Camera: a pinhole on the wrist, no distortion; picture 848 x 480 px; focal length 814.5 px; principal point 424.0 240.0 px. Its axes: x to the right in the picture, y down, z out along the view. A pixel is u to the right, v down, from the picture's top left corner.
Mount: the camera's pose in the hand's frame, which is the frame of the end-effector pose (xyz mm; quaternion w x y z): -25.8 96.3 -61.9 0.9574 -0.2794 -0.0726 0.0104
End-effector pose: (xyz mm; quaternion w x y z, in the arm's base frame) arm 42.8 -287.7 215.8 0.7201 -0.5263 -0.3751 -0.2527
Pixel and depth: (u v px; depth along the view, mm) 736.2 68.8 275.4
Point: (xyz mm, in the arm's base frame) 159.0 -21.1 167.0
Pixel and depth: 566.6 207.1 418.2
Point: 185.5 99.8 78.6
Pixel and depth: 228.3 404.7 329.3
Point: 153.7 -31.9 -61.8
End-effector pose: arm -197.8 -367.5 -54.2 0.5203 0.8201 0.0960 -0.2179
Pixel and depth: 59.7 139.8 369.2
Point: -383.5 -680.6 165.8
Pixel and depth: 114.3 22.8 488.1
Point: -458.4 -800.7 124.6
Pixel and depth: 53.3 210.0 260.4
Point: -310.9 -581.1 154.5
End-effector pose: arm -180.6 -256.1 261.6 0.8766 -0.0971 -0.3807 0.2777
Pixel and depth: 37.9 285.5 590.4
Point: -841.0 -139.8 122.0
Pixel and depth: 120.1 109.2 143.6
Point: -343.7 -190.6 186.4
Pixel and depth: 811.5 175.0 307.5
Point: -405.9 -18.6 369.0
